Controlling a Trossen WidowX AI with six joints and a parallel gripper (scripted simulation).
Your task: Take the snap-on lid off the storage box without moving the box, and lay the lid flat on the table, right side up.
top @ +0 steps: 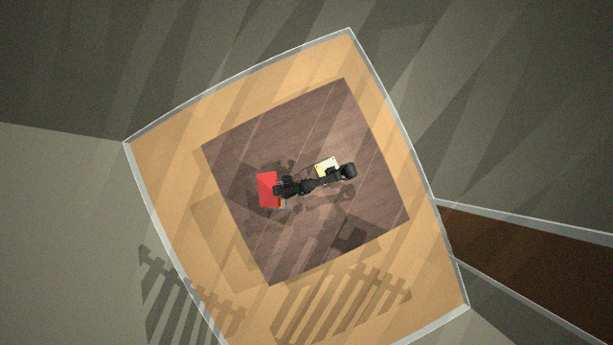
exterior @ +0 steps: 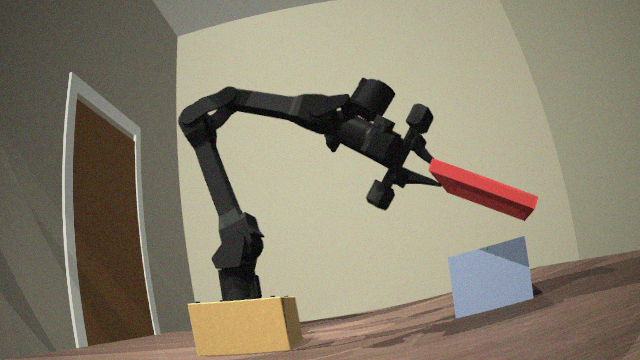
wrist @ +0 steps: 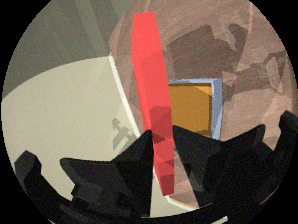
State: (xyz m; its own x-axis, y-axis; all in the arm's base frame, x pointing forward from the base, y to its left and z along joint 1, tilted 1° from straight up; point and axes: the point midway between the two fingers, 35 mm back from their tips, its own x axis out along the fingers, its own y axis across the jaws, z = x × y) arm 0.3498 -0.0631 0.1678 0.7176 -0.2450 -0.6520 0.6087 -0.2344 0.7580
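Right now my gripper tip is 70 mm short of the red lid, 20 mm to the left of it and 40 mm above it. Also, from my gripper tip: blue storage box: 70 mm ahead, 40 mm to the left, 180 mm below.
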